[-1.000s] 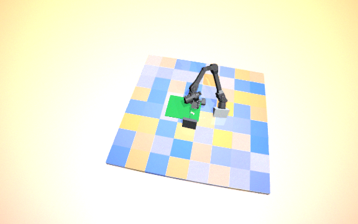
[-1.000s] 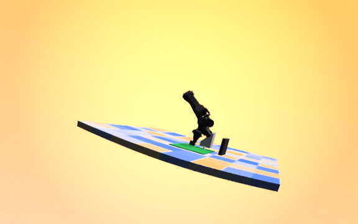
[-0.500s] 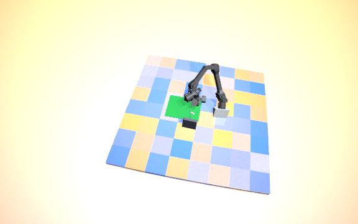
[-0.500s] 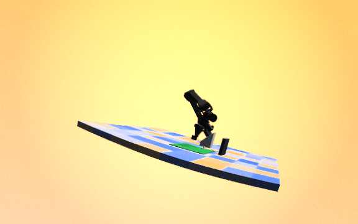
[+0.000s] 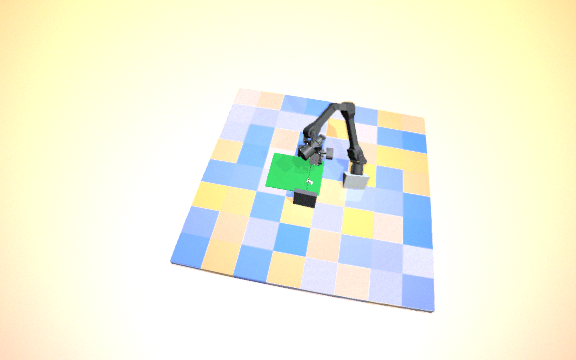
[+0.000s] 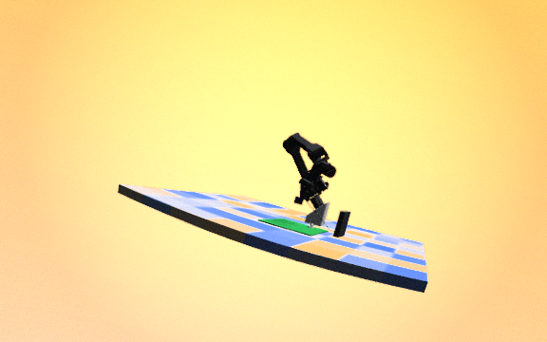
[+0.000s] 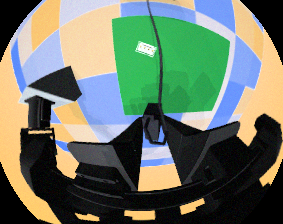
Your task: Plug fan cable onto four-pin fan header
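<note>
Now: the green board 13 cm below my gripper tip, 9 cm ahead of it and 4 cm to the left of it. From my gripper tip the other things lie so: white four-pin header: 12 cm below, 8 cm to the left; then dark plug: 1 cm to the right; then black fan: 22 cm to the left, 6 cm below, 1 cm behind.
</note>
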